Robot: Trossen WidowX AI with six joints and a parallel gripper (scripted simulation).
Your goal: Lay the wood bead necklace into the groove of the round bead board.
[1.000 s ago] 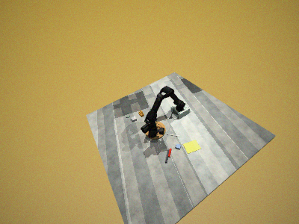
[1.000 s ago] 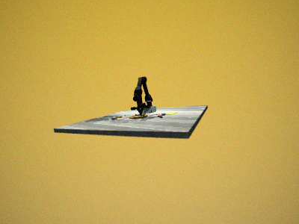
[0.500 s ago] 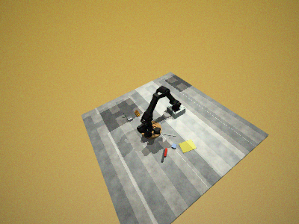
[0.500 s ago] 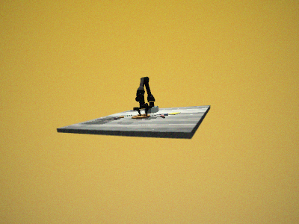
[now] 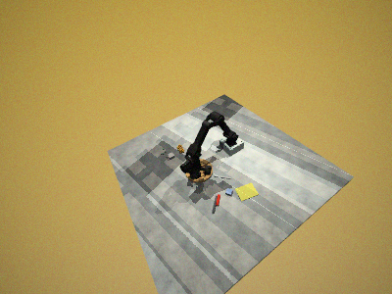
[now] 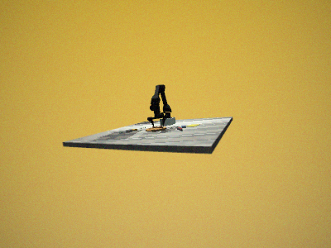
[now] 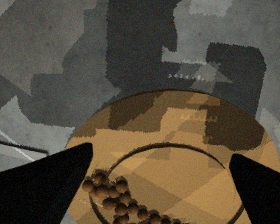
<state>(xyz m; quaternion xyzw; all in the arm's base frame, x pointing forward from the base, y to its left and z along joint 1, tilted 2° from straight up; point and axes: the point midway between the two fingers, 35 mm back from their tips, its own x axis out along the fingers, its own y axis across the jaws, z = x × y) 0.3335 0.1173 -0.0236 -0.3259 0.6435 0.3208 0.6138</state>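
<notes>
The round bead board lies 3 cm behind my gripper tip, 6 cm to the right of it and 2 cm below it. The rest, counted from my gripper tip: thin grey stick: 15 cm behind, 7 cm to the left, 3 cm below; then red-handled tool: 3 cm behind, 21 cm to the left, 2 cm below; then small blue block: 13 cm behind, 19 cm to the left, 2 cm below.
</notes>
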